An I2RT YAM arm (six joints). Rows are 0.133 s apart.
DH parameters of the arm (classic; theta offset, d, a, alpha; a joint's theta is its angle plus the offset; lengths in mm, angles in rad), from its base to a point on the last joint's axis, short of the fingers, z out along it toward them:
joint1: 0 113.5 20 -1.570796
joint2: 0 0 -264 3.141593
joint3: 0.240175 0 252.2 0
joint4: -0.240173 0 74 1.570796
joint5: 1.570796 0 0 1.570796
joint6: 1.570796 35.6 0 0
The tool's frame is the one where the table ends.
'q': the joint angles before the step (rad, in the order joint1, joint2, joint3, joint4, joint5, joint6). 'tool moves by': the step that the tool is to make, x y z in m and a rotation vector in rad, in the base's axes. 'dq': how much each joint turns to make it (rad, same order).
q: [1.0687, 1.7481, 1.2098, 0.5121, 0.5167, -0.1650]
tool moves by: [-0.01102, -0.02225, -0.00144, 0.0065, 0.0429, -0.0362]
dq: [0.0000, -0.0912, -0.0930, -0.0381, 0.0343, 0.0492]
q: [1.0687, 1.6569, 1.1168, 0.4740, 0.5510, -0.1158]
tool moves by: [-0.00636, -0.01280, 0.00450, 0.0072, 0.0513, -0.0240]
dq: [0.0000, -0.0606, -0.0244, -0.0862, 0.0195, 0.0595]
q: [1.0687, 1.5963, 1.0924, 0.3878, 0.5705, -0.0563]
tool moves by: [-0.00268, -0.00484, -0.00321, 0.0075, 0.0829, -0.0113]
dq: [0.0000, -0.0210, 0.0003, -0.1041, -0.0008, 0.0916]
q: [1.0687, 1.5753, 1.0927, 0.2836, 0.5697, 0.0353]
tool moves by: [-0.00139, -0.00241, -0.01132, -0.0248, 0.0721, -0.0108]
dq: [0.0000, 0.0000, -0.0091, -0.0808, -0.0019, 0.0621]
